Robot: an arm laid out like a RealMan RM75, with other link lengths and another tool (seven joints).
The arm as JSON. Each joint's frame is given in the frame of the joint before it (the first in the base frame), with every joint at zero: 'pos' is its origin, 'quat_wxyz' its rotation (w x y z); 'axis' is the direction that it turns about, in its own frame. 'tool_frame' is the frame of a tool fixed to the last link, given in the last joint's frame.
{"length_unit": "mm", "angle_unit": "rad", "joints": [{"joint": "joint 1", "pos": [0.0, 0.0, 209.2], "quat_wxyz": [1.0, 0.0, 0.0, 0.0], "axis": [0.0, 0.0, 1.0]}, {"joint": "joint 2", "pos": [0.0, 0.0, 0.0], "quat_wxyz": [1.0, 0.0, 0.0, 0.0], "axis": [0.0, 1.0, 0.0]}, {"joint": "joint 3", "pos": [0.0, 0.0, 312.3], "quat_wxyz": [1.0, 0.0, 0.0, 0.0], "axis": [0.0, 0.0, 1.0]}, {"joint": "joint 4", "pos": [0.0, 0.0, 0.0], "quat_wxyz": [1.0, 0.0, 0.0, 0.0], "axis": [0.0, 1.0, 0.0]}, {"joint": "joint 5", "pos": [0.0, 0.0, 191.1], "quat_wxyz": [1.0, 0.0, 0.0, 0.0], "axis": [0.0, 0.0, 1.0]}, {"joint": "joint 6", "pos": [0.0, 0.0, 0.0], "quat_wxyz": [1.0, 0.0, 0.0, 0.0], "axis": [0.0, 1.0, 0.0]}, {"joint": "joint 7", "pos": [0.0, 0.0, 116.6], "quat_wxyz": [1.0, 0.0, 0.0, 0.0], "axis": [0.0, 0.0, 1.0]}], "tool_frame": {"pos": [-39.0, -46.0, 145.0], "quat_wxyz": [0.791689, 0.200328, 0.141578, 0.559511]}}
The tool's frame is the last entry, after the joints.
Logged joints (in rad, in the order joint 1, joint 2, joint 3, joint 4, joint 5, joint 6, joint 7), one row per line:
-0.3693 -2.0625 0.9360 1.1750 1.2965 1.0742 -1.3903
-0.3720 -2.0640 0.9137 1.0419 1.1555 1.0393 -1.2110
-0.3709 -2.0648 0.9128 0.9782 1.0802 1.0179 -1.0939
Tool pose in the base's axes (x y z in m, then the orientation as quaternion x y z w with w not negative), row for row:
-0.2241 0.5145 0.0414 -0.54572 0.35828 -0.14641 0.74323
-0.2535 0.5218 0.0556 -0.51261 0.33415 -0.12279 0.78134
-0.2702 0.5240 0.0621 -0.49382 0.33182 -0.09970 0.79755
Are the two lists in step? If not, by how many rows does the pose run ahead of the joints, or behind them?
They are in step.
